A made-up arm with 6 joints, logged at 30 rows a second.
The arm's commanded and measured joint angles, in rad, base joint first. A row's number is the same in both.
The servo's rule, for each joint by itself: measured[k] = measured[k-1] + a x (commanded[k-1-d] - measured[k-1]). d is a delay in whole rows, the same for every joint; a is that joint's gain. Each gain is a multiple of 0.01, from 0.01 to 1. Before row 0 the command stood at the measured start. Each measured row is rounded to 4 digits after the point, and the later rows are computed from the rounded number. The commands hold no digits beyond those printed.
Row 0, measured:
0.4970, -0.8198, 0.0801, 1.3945, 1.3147, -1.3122
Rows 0 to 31, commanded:
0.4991, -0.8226, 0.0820, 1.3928, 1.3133, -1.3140
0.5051, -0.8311, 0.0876, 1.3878, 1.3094, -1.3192
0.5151, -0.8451, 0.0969, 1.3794, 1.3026, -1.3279
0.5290, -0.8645, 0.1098, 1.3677, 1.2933, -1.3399
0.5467, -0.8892, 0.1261, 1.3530, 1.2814, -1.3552
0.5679, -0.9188, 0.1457, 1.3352, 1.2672, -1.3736
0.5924, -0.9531, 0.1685, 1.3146, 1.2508, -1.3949
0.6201, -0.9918, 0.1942, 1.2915, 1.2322, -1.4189
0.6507, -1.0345, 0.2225, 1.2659, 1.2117, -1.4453
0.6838, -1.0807, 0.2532, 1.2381, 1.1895, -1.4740
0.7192, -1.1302, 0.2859, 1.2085, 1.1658, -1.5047
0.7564, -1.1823, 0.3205, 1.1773, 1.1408, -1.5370
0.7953, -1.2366, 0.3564, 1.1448, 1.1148, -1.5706
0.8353, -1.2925, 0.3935, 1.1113, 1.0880, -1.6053
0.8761, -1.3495, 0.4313, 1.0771, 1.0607, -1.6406
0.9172, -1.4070, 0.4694, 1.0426, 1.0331, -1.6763
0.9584, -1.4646, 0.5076, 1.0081, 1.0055, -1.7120
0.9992, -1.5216, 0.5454, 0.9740, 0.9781, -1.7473
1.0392, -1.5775, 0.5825, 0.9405, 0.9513, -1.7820
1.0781, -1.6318, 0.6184, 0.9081, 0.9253, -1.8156
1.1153, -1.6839, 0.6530, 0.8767, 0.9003, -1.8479
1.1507, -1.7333, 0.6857, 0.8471, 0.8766, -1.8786
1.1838, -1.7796, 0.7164, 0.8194, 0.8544, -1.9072
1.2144, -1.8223, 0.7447, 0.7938, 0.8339, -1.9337
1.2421, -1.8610, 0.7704, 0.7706, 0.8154, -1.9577
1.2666, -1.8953, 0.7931, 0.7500, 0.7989, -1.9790
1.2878, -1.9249, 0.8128, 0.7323, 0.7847, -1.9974
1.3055, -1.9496, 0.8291, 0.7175, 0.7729, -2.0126
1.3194, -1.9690, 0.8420, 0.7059, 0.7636, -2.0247
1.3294, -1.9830, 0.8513, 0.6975, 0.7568, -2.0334
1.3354, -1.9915, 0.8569, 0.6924, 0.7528, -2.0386
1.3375, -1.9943, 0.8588, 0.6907, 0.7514, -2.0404
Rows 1 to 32, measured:
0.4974, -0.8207, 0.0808, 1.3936, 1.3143, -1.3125
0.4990, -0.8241, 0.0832, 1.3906, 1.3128, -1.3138
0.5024, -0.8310, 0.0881, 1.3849, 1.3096, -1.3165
0.5080, -0.8421, 0.0959, 1.3761, 1.3045, -1.3209
0.5161, -0.8576, 0.1068, 1.3643, 1.2973, -1.3274
0.5270, -0.8778, 0.1208, 1.3495, 1.2880, -1.3362
0.5407, -0.9026, 0.1380, 1.3317, 1.2765, -1.3474
0.5574, -0.9320, 0.1582, 1.3112, 1.2628, -1.3610
0.5770, -0.9658, 0.1813, 1.2881, 1.2470, -1.3770
0.5994, -1.0037, 0.2072, 1.2626, 1.2292, -1.3954
0.6246, -1.0454, 0.2355, 1.2350, 1.2095, -1.4162
0.6523, -1.0906, 0.2661, 1.2056, 1.1882, -1.4392
0.6823, -1.1388, 0.2986, 1.1746, 1.1654, -1.4642
0.7144, -1.1895, 0.3328, 1.1423, 1.1414, -1.4910
0.7484, -1.2423, 0.3683, 1.1090, 1.1164, -1.5194
0.7838, -1.2967, 0.4047, 1.0751, 1.0906, -1.5492
0.8205, -1.3521, 0.4417, 1.0409, 1.0642, -1.5801
0.8580, -1.4080, 0.4790, 1.0068, 1.0375, -1.6119
0.8961, -1.4639, 0.5163, 0.9730, 1.0108, -1.6442
0.9343, -1.5193, 0.5531, 0.9399, 0.9843, -1.6768
0.9723, -1.5736, 0.5891, 0.9077, 0.9583, -1.7093
1.0098, -1.6263, 0.6239, 0.8768, 0.9330, -1.7415
1.0463, -1.6769, 0.6572, 0.8475, 0.9086, -1.7730
1.0816, -1.7249, 0.6887, 0.8201, 0.8854, -1.8035
1.1153, -1.7698, 0.7181, 0.7949, 0.8637, -1.8328
1.1471, -1.8112, 0.7451, 0.7720, 0.8436, -1.8606
1.1766, -1.8487, 0.7695, 0.7518, 0.8253, -1.8866
1.2037, -1.8820, 0.7910, 0.7343, 0.8091, -1.9105
1.2280, -1.9107, 0.8094, 0.7198, 0.7950, -1.9322
1.2493, -1.9346, 0.8245, 0.7084, 0.7832, -1.9514
1.2674, -1.9534, 0.8362, 0.7002, 0.7738, -1.9680
1.2821, -1.9669, 0.8443, 0.6954, 0.7669, -1.9818
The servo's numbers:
d 0
a 0.21 0.33 0.36 0.51 0.31 0.19

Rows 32 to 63, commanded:
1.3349, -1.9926, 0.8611, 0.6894, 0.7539, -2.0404
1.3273, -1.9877, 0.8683, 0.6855, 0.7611, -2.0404
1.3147, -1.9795, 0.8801, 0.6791, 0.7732, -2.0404
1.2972, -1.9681, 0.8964, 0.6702, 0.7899, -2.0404
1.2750, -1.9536, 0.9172, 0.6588, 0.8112, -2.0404
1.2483, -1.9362, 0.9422, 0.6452, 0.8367, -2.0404
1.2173, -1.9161, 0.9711, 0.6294, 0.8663, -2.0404
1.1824, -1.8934, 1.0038, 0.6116, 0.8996, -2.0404
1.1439, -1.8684, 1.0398, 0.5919, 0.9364, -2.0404
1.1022, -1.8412, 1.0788, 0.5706, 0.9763, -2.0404
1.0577, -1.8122, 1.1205, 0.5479, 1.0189, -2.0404
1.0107, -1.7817, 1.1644, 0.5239, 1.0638, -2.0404
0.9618, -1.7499, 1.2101, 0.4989, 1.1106, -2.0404
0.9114, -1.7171, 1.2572, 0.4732, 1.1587, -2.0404
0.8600, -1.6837, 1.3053, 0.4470, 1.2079, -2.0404
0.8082, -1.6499, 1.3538, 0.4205, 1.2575, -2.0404
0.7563, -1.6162, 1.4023, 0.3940, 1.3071, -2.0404
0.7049, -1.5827, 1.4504, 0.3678, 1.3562, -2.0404
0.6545, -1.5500, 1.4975, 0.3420, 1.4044, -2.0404
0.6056, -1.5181, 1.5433, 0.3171, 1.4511, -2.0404
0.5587, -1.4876, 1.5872, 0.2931, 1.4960, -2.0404
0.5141, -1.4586, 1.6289, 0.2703, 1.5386, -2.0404
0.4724, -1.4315, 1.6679, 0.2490, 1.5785, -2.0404
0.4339, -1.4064, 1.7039, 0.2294, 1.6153, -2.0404
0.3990, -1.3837, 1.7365, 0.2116, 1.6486, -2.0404
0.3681, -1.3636, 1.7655, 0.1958, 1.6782, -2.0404
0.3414, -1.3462, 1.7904, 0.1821, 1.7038, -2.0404
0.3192, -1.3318, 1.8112, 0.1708, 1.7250, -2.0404
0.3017, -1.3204, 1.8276, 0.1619, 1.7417, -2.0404
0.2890, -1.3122, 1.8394, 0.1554, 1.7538, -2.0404
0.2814, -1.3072, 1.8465, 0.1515, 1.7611, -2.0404
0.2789, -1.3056, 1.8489, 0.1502, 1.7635, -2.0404
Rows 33 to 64, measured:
1.2932, -1.9754, 0.8503, 0.6923, 0.7629, -1.9929
1.3004, -1.9795, 0.8568, 0.6888, 0.7623, -2.0019
1.3034, -1.9795, 0.8652, 0.6839, 0.7657, -2.0092
1.3021, -1.9757, 0.8764, 0.6769, 0.7732, -2.0151
1.2964, -1.9684, 0.8911, 0.6677, 0.7850, -2.0199
1.2863, -1.9578, 0.9095, 0.6562, 0.8010, -2.0238
1.2718, -1.9440, 0.9317, 0.6425, 0.8212, -2.0270
1.2530, -1.9273, 0.9577, 0.6267, 0.8455, -2.0295
1.2301, -1.9079, 0.9873, 0.6090, 0.8737, -2.0316
1.2032, -1.8859, 1.0202, 0.5894, 0.9055, -2.0333
1.1726, -1.8616, 1.0563, 0.5682, 0.9407, -2.0346
1.1386, -1.8352, 1.0952, 0.5456, 0.9789, -2.0357
1.1015, -1.8071, 1.1366, 0.5218, 1.0197, -2.0366
1.0616, -1.7774, 1.1800, 0.4970, 1.0628, -2.0373
1.0193, -1.7465, 1.2251, 0.4715, 1.1078, -2.0379
0.9750, -1.7146, 1.2714, 0.4455, 1.1542, -2.0384
0.9291, -1.6821, 1.3185, 0.4192, 1.2016, -2.0388
0.8820, -1.6493, 1.3660, 0.3930, 1.2495, -2.0391
0.8342, -1.6165, 1.4133, 0.3670, 1.2975, -2.0393
0.7862, -1.5840, 1.4601, 0.3416, 1.3451, -2.0395
0.7384, -1.5522, 1.5059, 0.3169, 1.3919, -2.0397
0.6913, -1.5213, 1.5502, 0.2931, 1.4374, -2.0398
0.6453, -1.4917, 1.5926, 0.2706, 1.4811, -2.0399
0.6009, -1.4636, 1.6327, 0.2496, 1.5227, -2.0400
0.5585, -1.4372, 1.6701, 0.2302, 1.5617, -2.0401
0.5185, -1.4129, 1.7044, 0.2127, 1.5978, -2.0402
0.4813, -1.3909, 1.7354, 0.1971, 1.6307, -2.0402
0.4473, -1.3714, 1.7627, 0.1837, 1.6599, -2.0402
0.4167, -1.3546, 1.7861, 0.1726, 1.6853, -2.0402
0.3899, -1.3406, 1.8053, 0.1638, 1.7065, -2.0402
0.3671, -1.3296, 1.8201, 0.1575, 1.7234, -2.0402
0.3486, -1.3217, 1.8305, 0.1538, 1.7358, -2.0402

